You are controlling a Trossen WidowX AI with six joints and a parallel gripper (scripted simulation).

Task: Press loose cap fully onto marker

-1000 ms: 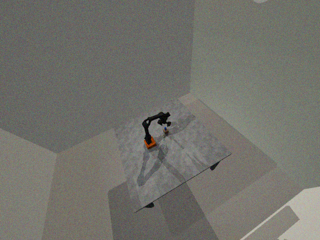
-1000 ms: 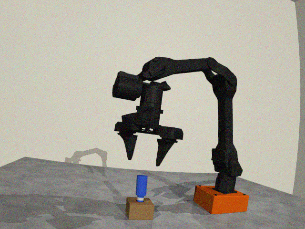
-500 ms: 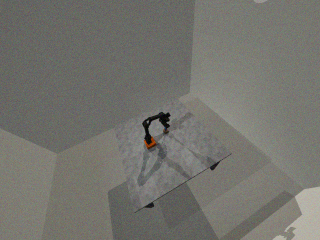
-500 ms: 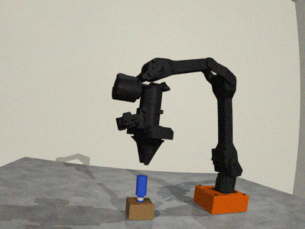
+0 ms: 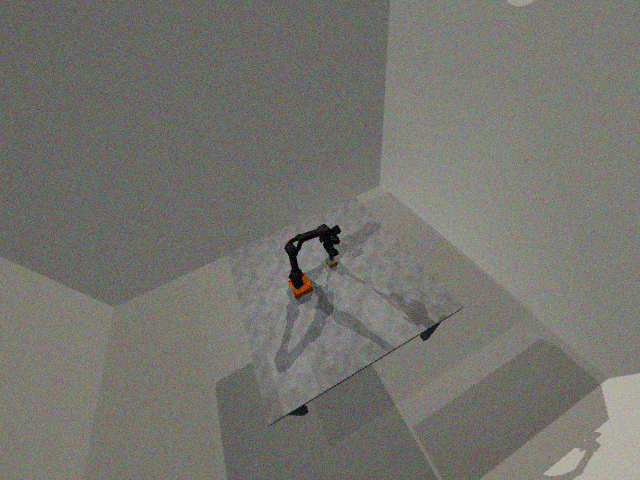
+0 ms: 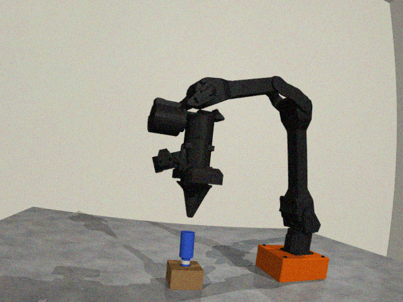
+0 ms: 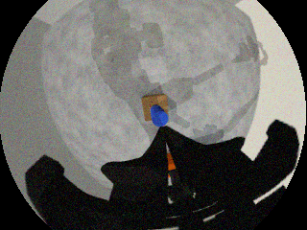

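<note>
Now: gripper tip 6 cm above the blue cap. The rest, counted from my gripper tip: brown holder block (12 cm below).
</note>
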